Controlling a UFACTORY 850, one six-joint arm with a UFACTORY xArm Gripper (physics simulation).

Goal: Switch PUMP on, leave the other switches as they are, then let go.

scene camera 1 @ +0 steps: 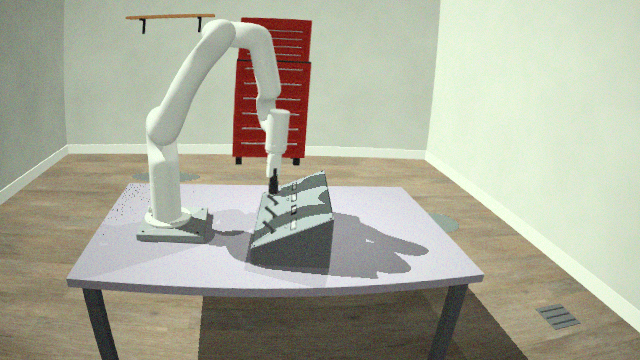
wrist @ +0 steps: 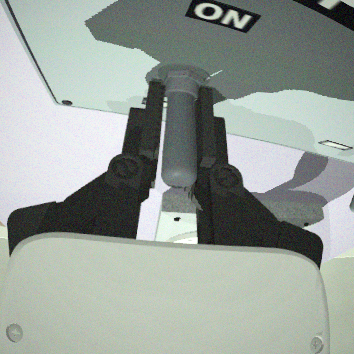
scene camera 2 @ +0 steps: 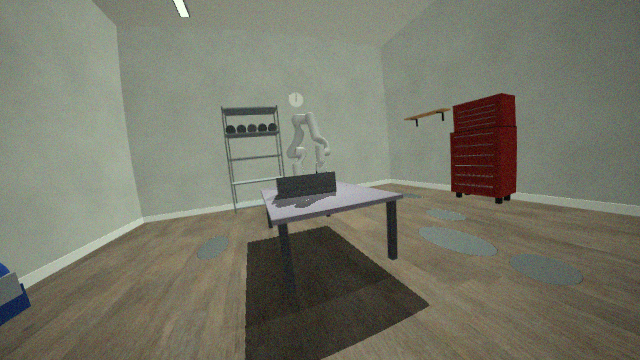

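A grey sloped switch panel stands on the table; its dark back faces scene camera 2. My gripper is shut on a grey round switch lever at the panel's far end, with its fingertips close to the collar at the lever's base. A white-on-black ON label is on the panel face beyond the base. No PUMP name is readable, and I cannot tell the lever's setting for sure. Three other levers stand in a row on the near side of my gripper.
The purple-grey table carries the arm's base plate left of the panel. A red tool cabinet and a shelf unit stand away from the table.
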